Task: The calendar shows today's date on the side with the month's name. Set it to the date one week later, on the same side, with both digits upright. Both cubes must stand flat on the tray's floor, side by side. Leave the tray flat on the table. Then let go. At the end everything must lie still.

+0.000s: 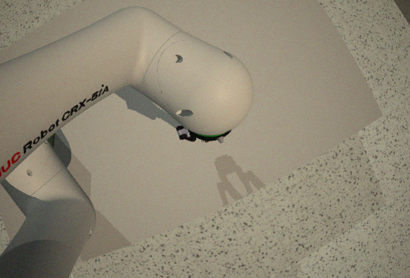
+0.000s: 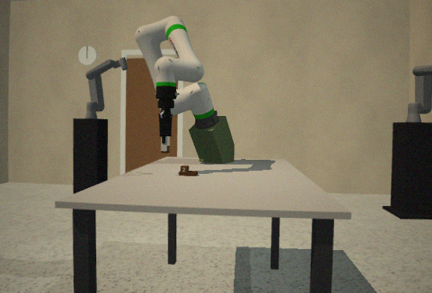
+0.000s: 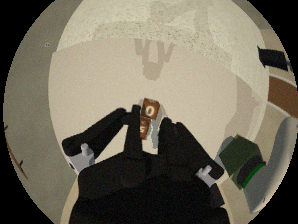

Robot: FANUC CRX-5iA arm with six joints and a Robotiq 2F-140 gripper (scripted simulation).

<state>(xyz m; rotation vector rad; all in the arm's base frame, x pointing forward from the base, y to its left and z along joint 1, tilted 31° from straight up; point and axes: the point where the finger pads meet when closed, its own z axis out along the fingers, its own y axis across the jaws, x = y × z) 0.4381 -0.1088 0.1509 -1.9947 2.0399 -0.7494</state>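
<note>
My hand is 1 cm short of the brown tray, 11 cm to the right of it and 13 cm above it.
</note>
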